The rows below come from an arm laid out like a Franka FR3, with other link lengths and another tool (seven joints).
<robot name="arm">
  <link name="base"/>
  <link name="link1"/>
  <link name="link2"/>
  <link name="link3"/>
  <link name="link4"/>
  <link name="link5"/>
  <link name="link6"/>
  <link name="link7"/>
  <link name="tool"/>
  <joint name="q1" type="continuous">
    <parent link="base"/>
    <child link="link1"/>
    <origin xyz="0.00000 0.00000 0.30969"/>
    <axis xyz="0 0 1"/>
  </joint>
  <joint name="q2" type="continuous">
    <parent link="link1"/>
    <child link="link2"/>
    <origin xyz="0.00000 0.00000 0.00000"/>
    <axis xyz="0 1 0"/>
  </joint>
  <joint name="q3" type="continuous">
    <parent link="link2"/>
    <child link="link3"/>
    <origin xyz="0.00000 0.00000 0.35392"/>
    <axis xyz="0 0 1"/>
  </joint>
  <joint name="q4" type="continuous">
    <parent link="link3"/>
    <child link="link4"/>
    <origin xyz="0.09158 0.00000 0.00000"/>
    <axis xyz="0 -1 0"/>
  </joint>
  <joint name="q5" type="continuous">
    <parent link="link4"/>
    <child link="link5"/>
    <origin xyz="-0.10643 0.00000 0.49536"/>
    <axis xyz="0 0 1"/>
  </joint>
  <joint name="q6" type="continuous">
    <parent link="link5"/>
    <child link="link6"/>
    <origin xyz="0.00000 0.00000 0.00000"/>
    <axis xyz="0 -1 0"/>
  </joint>
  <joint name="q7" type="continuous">
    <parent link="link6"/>
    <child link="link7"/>
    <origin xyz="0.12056 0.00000 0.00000"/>
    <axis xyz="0 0 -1"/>
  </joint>
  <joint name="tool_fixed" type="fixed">
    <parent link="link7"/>
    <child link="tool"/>
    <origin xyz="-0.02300 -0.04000 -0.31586" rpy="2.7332 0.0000 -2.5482"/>
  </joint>
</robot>
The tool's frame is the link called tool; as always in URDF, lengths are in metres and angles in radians. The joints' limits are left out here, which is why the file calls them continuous.
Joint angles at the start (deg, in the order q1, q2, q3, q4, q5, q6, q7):
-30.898, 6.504, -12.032, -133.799, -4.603, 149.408, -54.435
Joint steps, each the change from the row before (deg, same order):
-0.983, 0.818, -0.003, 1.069, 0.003, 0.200, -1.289
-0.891, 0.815, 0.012, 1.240, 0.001, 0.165, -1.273
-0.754, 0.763, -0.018, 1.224, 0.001, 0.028, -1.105
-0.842, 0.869, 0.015, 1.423, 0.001, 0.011, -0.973
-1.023, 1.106, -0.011, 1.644, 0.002, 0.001, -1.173
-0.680, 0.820, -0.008, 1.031, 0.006, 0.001, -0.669
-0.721, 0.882, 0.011, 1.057, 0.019, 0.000, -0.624
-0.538, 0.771, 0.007, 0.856, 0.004, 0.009, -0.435
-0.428, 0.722, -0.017, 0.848, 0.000, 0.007, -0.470
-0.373, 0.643, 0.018, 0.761, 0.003, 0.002, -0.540
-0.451, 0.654, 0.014, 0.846, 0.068, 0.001, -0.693
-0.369, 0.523, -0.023, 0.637, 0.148, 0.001, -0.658
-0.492, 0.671, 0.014, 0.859, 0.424, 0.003, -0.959
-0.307, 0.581, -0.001, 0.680, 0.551, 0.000, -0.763
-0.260, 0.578, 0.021, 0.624, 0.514, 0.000, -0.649
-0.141, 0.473, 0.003, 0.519, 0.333, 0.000, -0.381
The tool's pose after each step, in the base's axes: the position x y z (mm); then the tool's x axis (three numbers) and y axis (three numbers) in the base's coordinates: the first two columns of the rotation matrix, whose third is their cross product. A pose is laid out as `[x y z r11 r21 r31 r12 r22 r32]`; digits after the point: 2 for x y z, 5 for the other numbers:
[491.28 -542.52 55.03 -0.64839 -0.75737 0.07734 -0.72553 0.64550 0.23862]
[490.90 -557.56 58.55 -0.64300 -0.76119 0.08453 -0.73067 0.64278 0.23013]
[490.63 -571.25 62.08 -0.63840 -0.76425 0.09144 -0.73478 0.64050 0.22330]
[490.43 -586.46 66.29 -0.63625 -0.76515 0.09866 -0.73708 0.64065 0.21515]
[488.58 -604.41 69.78 -0.63394 -0.76585 0.10770 -0.73893 0.64090 0.20794]
[486.27 -615.65 70.26 -0.63371 -0.76522 0.11338 -0.73856 0.64209 0.20556]
[483.47 -627.05 70.12 -0.63439 -0.76382 0.11887 -0.73731 0.64408 0.20380]
[481.33 -635.76 69.23 -0.63503 -0.76259 0.12327 -0.73603 0.64575 0.20315]
[480.16 -643.80 68.87 -0.63403 -0.76266 0.12790 -0.73621 0.64591 0.20195]
[479.64 -650.63 68.55 -0.63099 -0.76443 0.13229 -0.73807 0.64404 0.20116]
[478.77 -658.67 68.94 -0.62769 -0.76636 0.13677 -0.74035 0.64197 0.19937]
[477.33 -665.13 68.80 -0.62516 -0.76789 0.13970 -0.74204 0.64025 0.19863]
[476.07 -673.32 68.90 -0.62266 -0.76966 0.14117 -0.74433 0.63822 0.19660]
[475.69 -678.93 68.15 -0.62194 -0.77046 0.13995 -0.74551 0.63726 0.19524]
[475.64 -683.55 66.78 -0.62139 -0.77117 0.13843 -0.74643 0.63638 0.19458]
[476.20 -686.95 65.77 -0.62122 -0.77143 0.13776 -0.74690 0.63607 0.19380]

